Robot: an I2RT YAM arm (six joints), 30 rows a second.
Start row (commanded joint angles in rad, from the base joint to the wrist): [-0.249 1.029 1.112 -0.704 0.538 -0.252]
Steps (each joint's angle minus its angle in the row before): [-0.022 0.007 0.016 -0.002 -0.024 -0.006]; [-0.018 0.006 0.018 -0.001 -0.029 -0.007]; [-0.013 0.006 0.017 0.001 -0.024 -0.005]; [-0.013 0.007 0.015 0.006 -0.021 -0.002]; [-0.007 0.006 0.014 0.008 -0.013 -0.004]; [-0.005 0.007 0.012 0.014 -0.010 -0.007]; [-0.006 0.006 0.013 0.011 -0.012 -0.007]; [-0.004 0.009 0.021 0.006 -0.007 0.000]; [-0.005 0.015 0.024 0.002 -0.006 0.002]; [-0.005 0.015 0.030 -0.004 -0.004 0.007]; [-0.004 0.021 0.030 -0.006 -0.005 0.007]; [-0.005 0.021 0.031 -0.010 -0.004 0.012]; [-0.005 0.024 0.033 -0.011 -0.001 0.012]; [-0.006 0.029 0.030 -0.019 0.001 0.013]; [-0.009 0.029 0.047 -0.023 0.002 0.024]
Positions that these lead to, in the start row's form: [-0.271 1.036 1.128 -0.706 0.514 -0.258]; [-0.289 1.042 1.146 -0.707 0.485 -0.265]; [-0.302 1.048 1.163 -0.706 0.461 -0.270]; [-0.315 1.055 1.178 -0.700 0.440 -0.272]; [-0.322 1.061 1.192 -0.692 0.427 -0.276]; [-0.327 1.068 1.204 -0.678 0.417 -0.283]; [-0.333 1.074 1.217 -0.667 0.405 -0.290]; [-0.337 1.083 1.238 -0.661 0.398 -0.290]; [-0.342 1.098 1.262 -0.659 0.392 -0.288]; [-0.347 1.113 1.292 -0.663 0.388 -0.281]; [-0.351 1.134 1.322 -0.669 0.383 -0.274]; [-0.356 1.155 1.353 -0.679 0.379 -0.262]; [-0.361 1.179 1.386 -0.690 0.378 -0.250]; [-0.367 1.208 1.416 -0.709 0.379 -0.237]; [-0.376 1.237 1.463 -0.732 0.381 -0.213]
